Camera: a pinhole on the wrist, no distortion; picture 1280 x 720 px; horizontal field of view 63.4 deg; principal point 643.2 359.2 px. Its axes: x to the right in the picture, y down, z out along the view. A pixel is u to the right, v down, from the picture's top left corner.
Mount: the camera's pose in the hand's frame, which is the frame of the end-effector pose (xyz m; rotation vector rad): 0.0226 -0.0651 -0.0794 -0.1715 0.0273 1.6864
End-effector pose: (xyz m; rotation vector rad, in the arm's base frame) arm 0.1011 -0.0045 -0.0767 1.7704 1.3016 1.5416
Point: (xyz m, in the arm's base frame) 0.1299 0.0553 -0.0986
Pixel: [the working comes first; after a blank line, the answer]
In the camera's frame: 0.0118 -0.0297 0.1270

739.6 116.6
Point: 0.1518 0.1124 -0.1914
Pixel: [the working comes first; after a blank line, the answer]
In the camera's frame: -0.0886 -0.0237 0.1742

116.1 218.4
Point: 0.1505 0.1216 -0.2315
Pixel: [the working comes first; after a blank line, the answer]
In the camera's frame: -0.1257 -0.0079 0.1827

outside the picture
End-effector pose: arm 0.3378 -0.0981 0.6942 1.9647 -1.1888 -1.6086
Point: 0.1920 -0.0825 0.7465
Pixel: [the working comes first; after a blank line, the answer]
In the camera's frame: 0.1288 0.0338 0.2237

1239.7 515.8
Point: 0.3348 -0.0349 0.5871
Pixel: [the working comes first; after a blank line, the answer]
In the camera's frame: -0.0626 -0.0024 0.1231

116.2 338.9
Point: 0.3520 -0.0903 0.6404
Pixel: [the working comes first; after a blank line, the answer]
In the camera's frame: 0.0052 -0.0150 0.0850

706.5 175.7
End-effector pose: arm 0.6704 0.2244 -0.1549 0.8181 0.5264 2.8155
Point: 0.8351 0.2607 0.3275
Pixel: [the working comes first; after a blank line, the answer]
In the camera's frame: 0.1190 -0.1540 0.5691

860.0 78.8
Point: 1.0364 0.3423 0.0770
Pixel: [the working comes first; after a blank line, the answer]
In the camera's frame: -0.0207 0.1409 0.5102

601.2 645.3
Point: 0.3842 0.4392 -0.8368
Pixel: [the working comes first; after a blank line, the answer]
In the camera's frame: -0.2902 0.1527 -0.5839

behind the camera
